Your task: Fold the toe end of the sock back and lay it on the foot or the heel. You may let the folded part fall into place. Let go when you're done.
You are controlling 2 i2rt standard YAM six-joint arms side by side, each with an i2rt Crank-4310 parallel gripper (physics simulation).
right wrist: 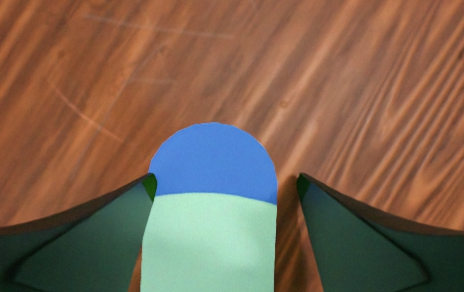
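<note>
The sock lies flat in the lower middle of the right wrist view. Its rounded blue end (214, 160) points toward the top of the view, and its mint green part (210, 240) runs down past the bottom edge. My right gripper (227, 176) is open, with its fingers on either side of the sock around the line where blue meets green. The left fingertip is at the sock's left edge; a strip of wood shows between the sock and the right fingertip. The rest of the sock is out of view. My left gripper does not show.
A brown wooden table top (325, 75) with diagonal grain and a few pale scratches at the upper left lies around the sock.
</note>
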